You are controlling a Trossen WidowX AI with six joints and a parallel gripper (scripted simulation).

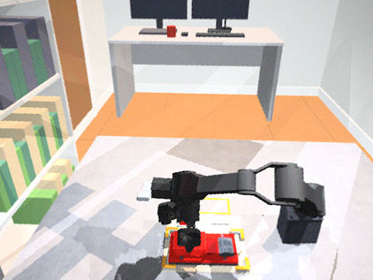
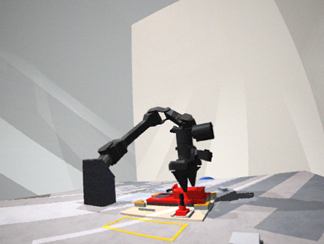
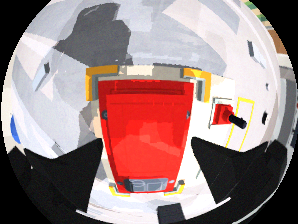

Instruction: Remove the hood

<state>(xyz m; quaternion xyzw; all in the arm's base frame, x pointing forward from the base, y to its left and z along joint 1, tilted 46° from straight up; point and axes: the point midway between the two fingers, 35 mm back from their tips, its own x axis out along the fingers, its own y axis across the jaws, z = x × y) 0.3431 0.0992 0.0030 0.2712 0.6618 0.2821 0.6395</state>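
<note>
My gripper tip is now 10 mm above the red hood.
</note>
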